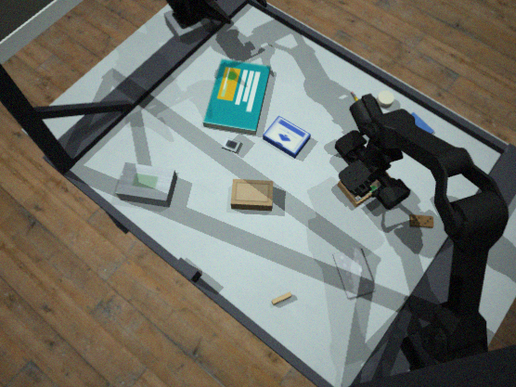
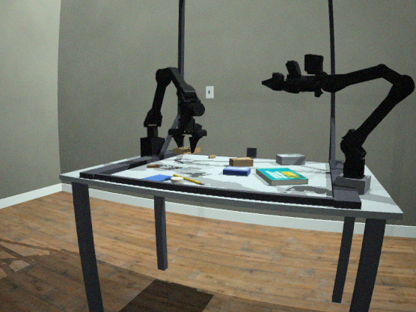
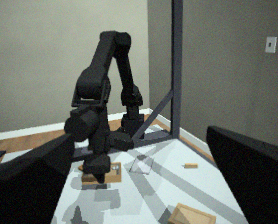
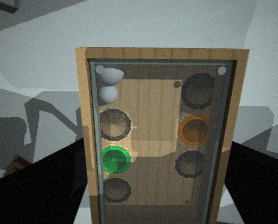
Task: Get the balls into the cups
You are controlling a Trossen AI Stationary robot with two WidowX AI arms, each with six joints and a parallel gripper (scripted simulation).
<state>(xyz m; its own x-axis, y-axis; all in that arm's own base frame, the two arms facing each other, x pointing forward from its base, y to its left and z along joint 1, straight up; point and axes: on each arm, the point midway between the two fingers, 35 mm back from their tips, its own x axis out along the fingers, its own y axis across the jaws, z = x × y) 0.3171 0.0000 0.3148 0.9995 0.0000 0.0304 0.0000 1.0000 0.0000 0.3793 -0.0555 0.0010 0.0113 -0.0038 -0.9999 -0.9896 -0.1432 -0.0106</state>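
Right now my right hand is 30 mm above the covered wooden puzzle.
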